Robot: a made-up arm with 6 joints.
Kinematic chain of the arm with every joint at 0, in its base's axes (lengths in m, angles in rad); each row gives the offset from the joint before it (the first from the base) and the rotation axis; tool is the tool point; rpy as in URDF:
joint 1: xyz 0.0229 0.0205 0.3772 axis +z
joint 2: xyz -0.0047 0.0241 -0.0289 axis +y
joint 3: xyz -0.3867 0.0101 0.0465 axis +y
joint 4: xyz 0.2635 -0.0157 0.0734 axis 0.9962 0 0.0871
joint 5: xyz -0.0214 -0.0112 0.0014 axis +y
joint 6: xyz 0.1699 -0.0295 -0.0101 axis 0.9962 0 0.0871
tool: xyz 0.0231 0.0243 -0.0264 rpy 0 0 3.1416
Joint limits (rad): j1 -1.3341..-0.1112 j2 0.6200..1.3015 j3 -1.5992..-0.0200 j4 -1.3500..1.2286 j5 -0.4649..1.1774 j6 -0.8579..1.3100
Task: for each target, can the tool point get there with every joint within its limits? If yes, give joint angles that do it. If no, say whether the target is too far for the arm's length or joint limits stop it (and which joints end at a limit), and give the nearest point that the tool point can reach.
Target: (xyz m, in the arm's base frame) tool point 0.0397 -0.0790 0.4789
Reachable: yes | joints -0.6841 0.6951 -0.3486 -0.6377 0.7233 0.9572
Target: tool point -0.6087 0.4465 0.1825
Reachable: no: joint limits stop it (at a limit: joint 1, joint 2, joint 3, joint 5, joint 6) | nearest point -0.0883 0.1484 0.3723 | short by 0.629 m
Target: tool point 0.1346 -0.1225 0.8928
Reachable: yes | joints -0.8643 0.9018 -1.2795 0.1182 -0.1342 -0.4262
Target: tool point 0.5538 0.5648 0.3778
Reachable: no: joint limits stop it (at a limit: joint 1, joint 2, joint 4) | nearest point 0.2738 0.1571 0.5342 | short by 0.519 m
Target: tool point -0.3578 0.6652 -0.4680
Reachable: no: too far | nearest point -0.0552 0.1528 0.3586 | short by 1.019 m
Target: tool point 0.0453 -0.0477 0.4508
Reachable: yes | joints -0.6865 1.0798 -0.4639 -0.2836 1.0320 0.4213
